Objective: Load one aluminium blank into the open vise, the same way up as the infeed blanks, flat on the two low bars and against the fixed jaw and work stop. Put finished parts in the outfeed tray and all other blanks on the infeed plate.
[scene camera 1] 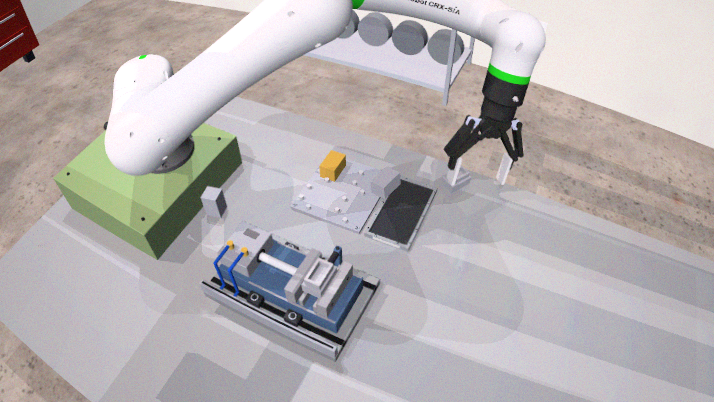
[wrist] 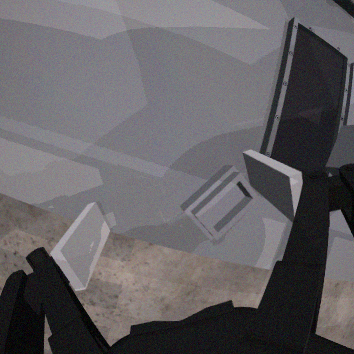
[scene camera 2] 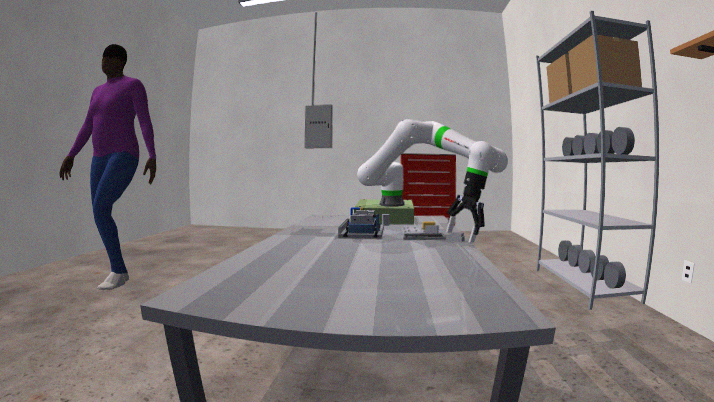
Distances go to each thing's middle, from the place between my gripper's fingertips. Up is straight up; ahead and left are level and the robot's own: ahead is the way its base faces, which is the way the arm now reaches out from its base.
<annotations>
Now: hand 14 cm past the dark outfeed tray (scene camera 1: pixel 399 215), 14 cm to the left of it and 2 cm above it. Round my hand: infeed plate (scene camera 1: pixel 323 197) (28 cm behind, 13 cm to the right, 2 cm below).
</annotations>
